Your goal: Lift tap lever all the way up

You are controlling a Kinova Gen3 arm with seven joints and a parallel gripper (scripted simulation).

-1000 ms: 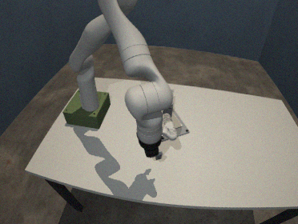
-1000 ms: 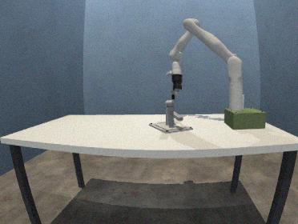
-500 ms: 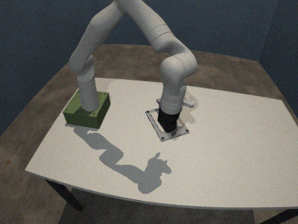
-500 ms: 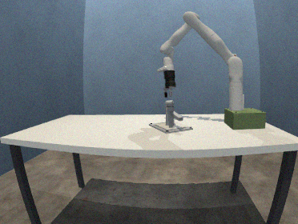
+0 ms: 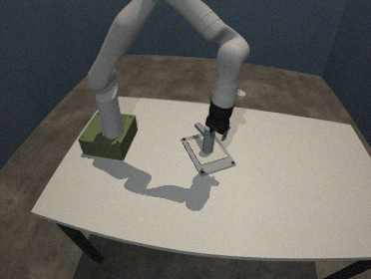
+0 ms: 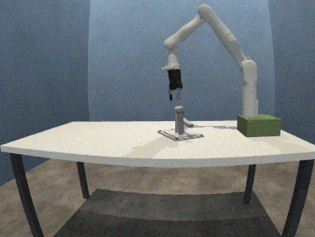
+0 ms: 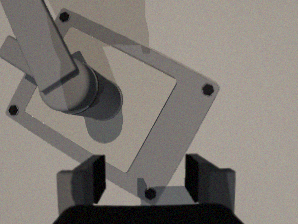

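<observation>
My hand is 30 mm past the lever, 150 mm to the right of it and 50 mm above it. Round my hand: plate 30 mm behind, 90 mm to the left, 190 mm below; grey tap 40 mm behind, 120 mm to the left, 90 mm below.
</observation>
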